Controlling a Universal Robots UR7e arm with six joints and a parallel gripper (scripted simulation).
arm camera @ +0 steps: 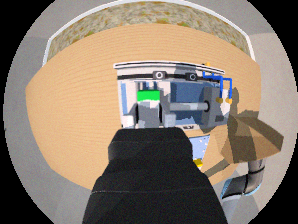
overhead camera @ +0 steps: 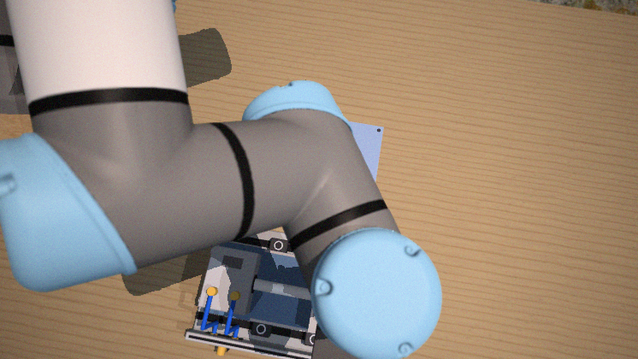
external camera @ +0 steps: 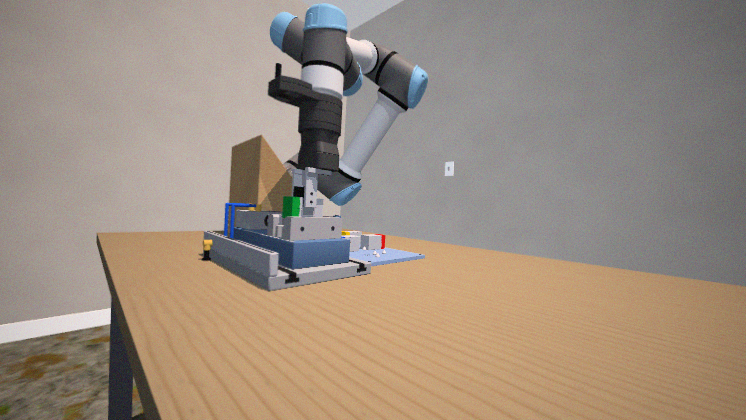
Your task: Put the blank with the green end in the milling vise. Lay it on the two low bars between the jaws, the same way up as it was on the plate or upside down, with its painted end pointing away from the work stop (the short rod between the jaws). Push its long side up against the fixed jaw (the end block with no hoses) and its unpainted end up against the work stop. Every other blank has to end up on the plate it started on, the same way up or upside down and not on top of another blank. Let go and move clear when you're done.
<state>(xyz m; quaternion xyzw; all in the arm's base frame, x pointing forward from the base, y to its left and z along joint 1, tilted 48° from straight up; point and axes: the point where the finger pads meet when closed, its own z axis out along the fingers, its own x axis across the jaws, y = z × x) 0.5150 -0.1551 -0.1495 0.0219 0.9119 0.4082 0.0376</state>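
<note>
Now: hand 2 cm above the green-ended blank. Round my hand: work stop rod 5 cm to the left, 4 cm below; then fixed jaw 5 cm below, 3 cm ahead, 1 cm to the left; then hose block 17 cm behind, 5 cm below, 1 cm to the left.
</note>
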